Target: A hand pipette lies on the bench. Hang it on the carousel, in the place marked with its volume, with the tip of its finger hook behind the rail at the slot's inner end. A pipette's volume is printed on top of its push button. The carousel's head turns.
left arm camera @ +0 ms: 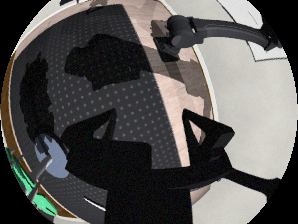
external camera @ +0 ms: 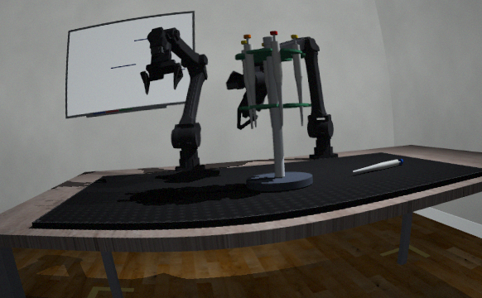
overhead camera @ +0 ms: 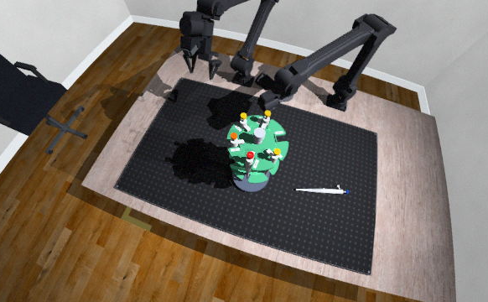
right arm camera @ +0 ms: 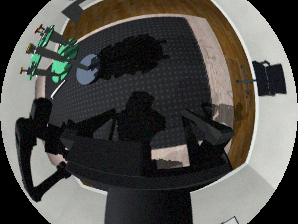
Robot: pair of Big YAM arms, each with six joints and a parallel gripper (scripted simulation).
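My right hand is 290 mm short of the yellow-button pipette, 340 mm to the right of it and 20 mm above it. Round my right hand: blue-button pipette: 230 mm ahead, 630 mm to the left, 280 mm below.
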